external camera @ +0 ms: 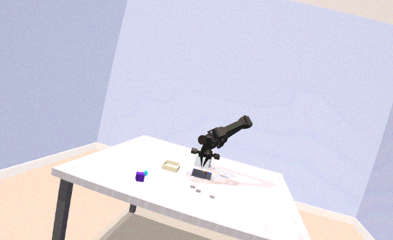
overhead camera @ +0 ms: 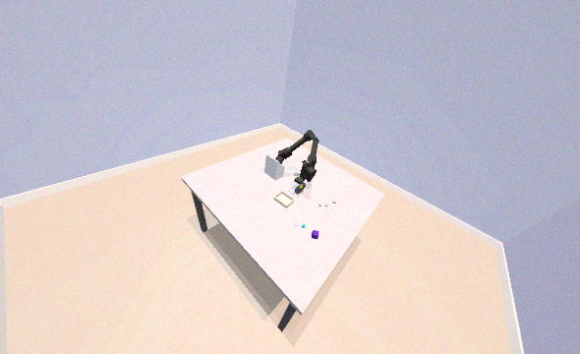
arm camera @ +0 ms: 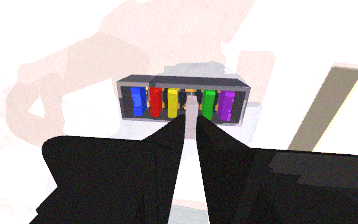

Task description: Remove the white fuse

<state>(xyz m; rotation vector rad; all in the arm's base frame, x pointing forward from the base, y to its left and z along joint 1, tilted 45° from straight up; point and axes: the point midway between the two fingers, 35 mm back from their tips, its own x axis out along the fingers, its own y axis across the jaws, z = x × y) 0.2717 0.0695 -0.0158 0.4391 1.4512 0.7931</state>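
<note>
Right now the shallow tan tray is 200 mm to the right of my gripper tip, 70 mm below it and 10 mm ahead of it. The rest, counted from my gripper tip: purple cube: 380 mm ahead, 250 mm to the right, 50 mm below; then cyan piece: 280 mm ahead, 260 mm to the right, 60 mm below.
</note>
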